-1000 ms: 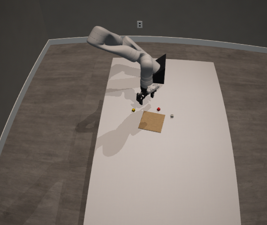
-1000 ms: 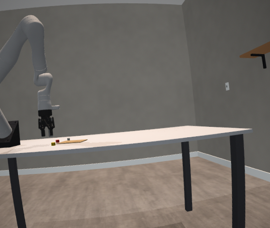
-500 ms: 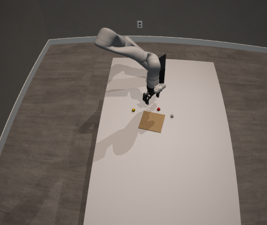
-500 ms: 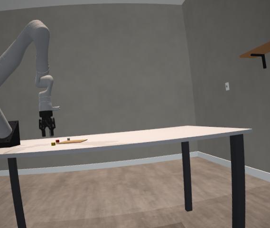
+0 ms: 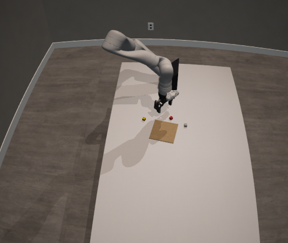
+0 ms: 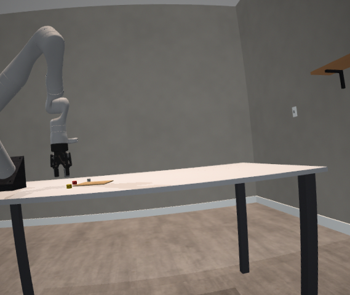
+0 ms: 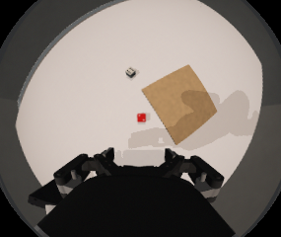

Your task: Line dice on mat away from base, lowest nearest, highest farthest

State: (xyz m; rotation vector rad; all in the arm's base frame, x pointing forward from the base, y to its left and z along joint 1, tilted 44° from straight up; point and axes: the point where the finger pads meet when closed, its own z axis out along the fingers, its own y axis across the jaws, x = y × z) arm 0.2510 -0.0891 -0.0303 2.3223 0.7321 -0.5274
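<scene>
My gripper is now 50 mm short of the red die, 40 mm to the right of it and 40 mm above it. From my hand the other things lie so: yellow die (50 mm ahead, 120 mm to the right, 40 mm below); then square mat (140 mm ahead, 10 mm to the right, 40 mm below); then white die (110 mm ahead, 120 mm to the left, 40 mm below).
</scene>
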